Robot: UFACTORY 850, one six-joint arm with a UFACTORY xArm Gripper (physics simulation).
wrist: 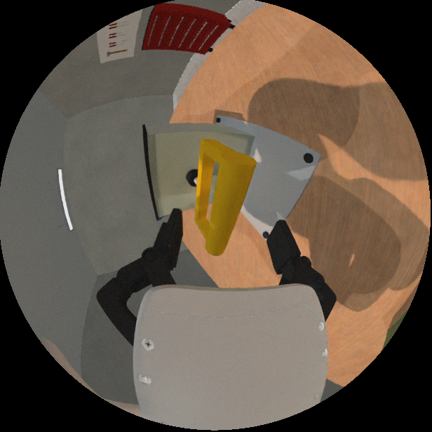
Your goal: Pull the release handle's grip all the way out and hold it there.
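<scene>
The release handle's yellow grip [230,195] is a thick bar with a loop frame on its left side, near the middle of the wrist view. It stands out in front of a pale greenish housing [170,155] with a dark round hole beside the grip. My gripper [229,226] is open. Its two black fingers stand wide apart, one to the left and one to the right of the grip's lower end, with gaps on both sides. The fingers do not touch the grip. How far the grip is out of the housing cannot be told.
A grey metal base plate [280,175] with dark bolts lies on the wooden table top [310,55] behind and right of the grip. A black panel edge [150,175] borders the housing on the left. A red slatted object [182,30] and a white chart [119,37] show at the top left.
</scene>
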